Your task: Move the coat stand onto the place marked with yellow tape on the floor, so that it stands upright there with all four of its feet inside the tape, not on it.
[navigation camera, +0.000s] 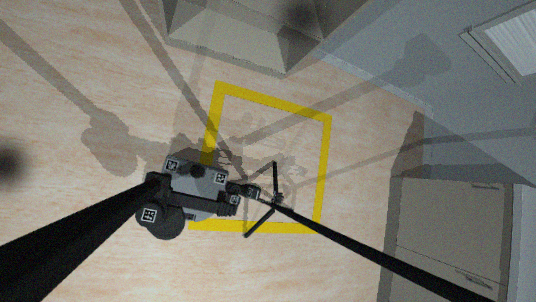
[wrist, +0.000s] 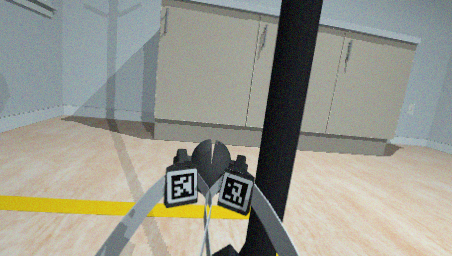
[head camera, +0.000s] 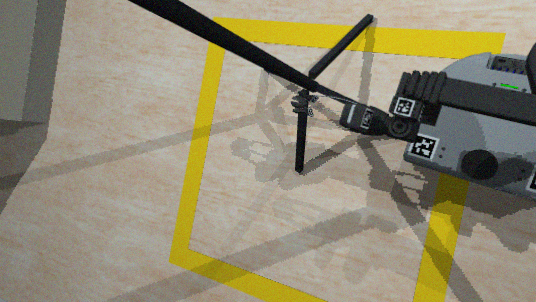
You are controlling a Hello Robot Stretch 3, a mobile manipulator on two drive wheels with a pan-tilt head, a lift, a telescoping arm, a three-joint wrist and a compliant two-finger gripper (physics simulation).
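Pixels of known places: gripper, fingertip midpoint: (navigation camera: pixel 283 198) (head camera: pixel 291 100); robot's base, origin of the base link: (navigation camera: pixel 196 170) (head camera: pixel 477 163).
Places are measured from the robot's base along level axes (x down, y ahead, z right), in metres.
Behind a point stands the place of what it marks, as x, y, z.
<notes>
The black coat stand (head camera: pixel 225 39) {-0.695, -0.072, 0.433} (navigation camera: pixel 350 242) {-0.819, -0.069, 0.434} (wrist: pixel 295 75) stands upright. In the head view one foot ends inside the yellow tape (head camera: pixel 195 155) {-0.001, 0.270, 0.905} (navigation camera: pixel 324 160) {-0.001, 0.318, 0.901} (wrist: pixel 75 204), while another reaches across the tape strip at the top; the navigation view shows this foot over the lower strip. The foot toward my base is partly covered by my wrist, and the fourth is hidden along the pole. My gripper (head camera: pixel 301 103) {-0.361, -0.017, 0.430} (navigation camera: pixel 278 198) {-0.361, -0.017, 0.430} (wrist: pixel 211 158) {-0.361, -0.017, 0.430} is low beside the pole, shut and empty, its fingertips together. In the wrist view the pole passes just right of the fingers, outside them.
My grey base (head camera: pixel 465 132) {-0.160, -0.063, 0.051} (navigation camera: pixel 192 175) {-0.176, -0.024, -0.017} stands over a corner of the taped square, close to the stand. A beige cupboard (navigation camera: pixel 450 215) {-0.541, 0.121, 1.706} (wrist: pixel 210 65) stands beyond the tape. Another beige unit (navigation camera: pixel 230 45) {-0.101, 0.803, -0.041} stands near the tape's far side in the navigation view. Long shadows cross the floor.
</notes>
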